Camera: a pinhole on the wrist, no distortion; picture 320 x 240 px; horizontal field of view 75.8 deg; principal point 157.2 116.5 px. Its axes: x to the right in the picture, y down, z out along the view. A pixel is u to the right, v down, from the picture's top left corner.
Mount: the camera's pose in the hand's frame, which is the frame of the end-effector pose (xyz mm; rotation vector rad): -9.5 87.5 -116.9 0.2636 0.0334 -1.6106
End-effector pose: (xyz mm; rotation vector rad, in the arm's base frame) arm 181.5 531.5 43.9 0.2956 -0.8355 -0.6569
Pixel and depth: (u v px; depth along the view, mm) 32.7 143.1 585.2
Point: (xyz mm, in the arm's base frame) -91.7 790.2 537.8
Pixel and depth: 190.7 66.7 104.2
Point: 196.2 604.7 25.7
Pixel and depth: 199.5 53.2 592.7
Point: -324.6 617.4 79.9
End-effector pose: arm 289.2 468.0 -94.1 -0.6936 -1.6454 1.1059
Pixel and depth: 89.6 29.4 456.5
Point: 60.7 203.8 -380.0
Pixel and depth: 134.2 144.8 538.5
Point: -110.4 330.5 -177.3
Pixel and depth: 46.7 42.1 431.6
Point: 43.8 276.1 -436.7
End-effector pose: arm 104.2 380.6 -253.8 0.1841 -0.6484 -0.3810
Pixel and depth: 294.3 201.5 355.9
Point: -30.6 139.8 -114.3
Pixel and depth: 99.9 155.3 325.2
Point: 1.9 471.0 -42.1
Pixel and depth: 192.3 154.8 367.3
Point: -54.9 327.0 -79.5
